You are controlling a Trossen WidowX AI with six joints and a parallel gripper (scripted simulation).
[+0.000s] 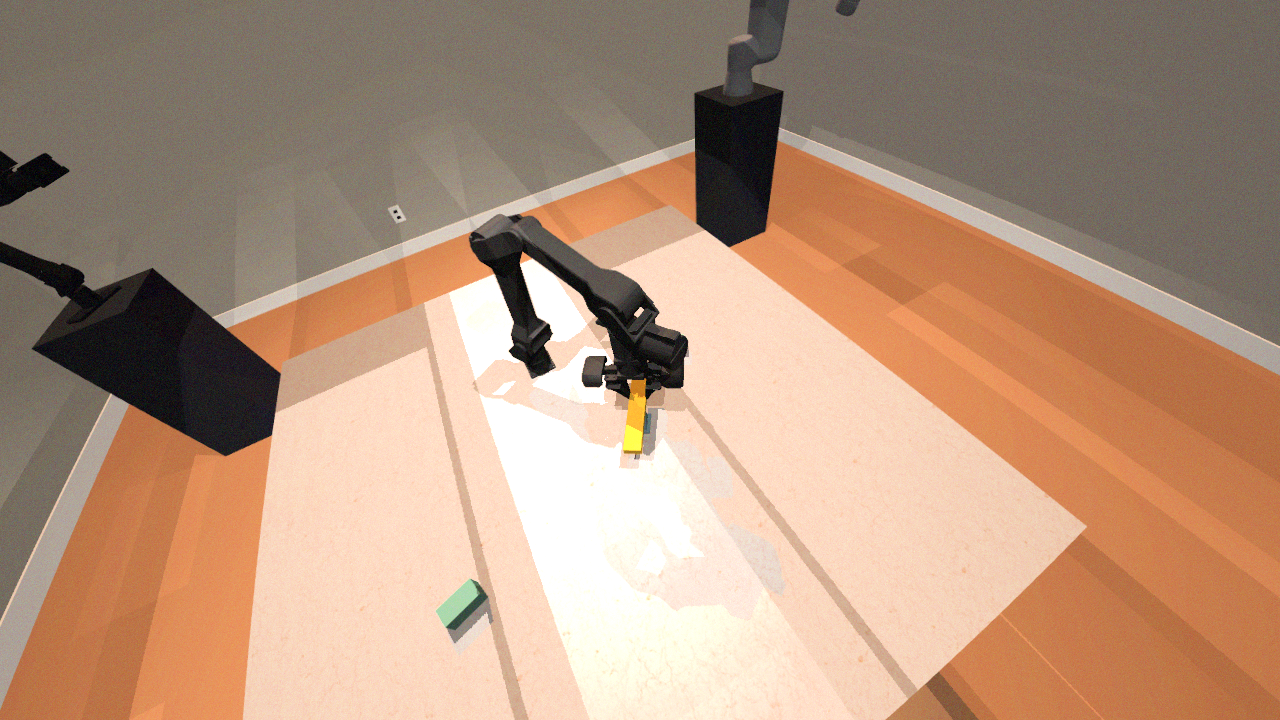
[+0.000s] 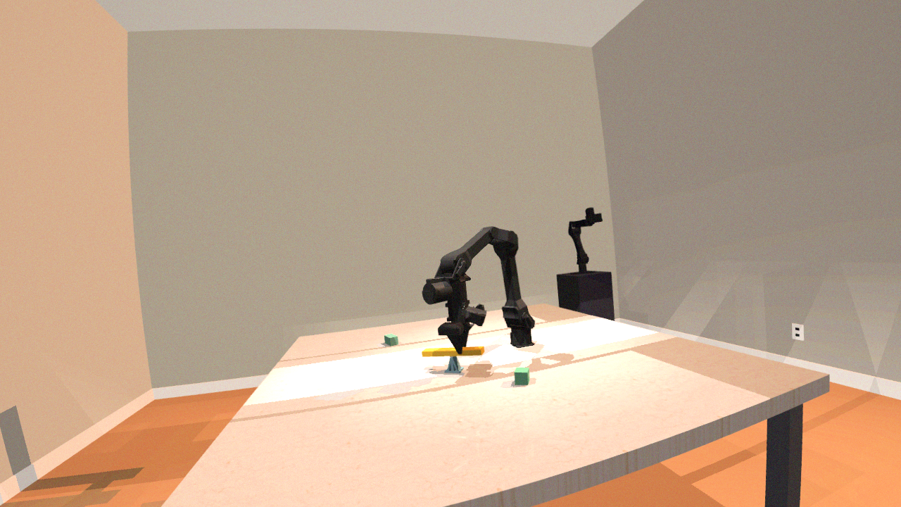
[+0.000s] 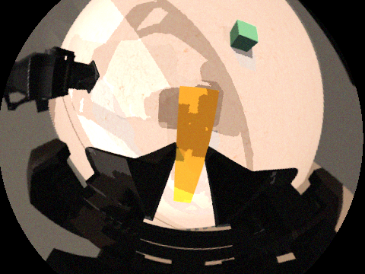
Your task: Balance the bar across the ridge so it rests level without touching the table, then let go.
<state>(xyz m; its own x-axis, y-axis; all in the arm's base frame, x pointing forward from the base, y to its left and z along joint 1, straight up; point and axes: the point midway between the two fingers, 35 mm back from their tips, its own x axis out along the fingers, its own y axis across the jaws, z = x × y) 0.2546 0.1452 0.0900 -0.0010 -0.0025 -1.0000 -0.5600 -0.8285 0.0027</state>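
My gripper tip is now 20 mm to the left of the yellow bar and 20 mm short of it. From my gripper tip the other things lie so: green block 430 mm to the right, 180 mm ahead, 40 mm below.
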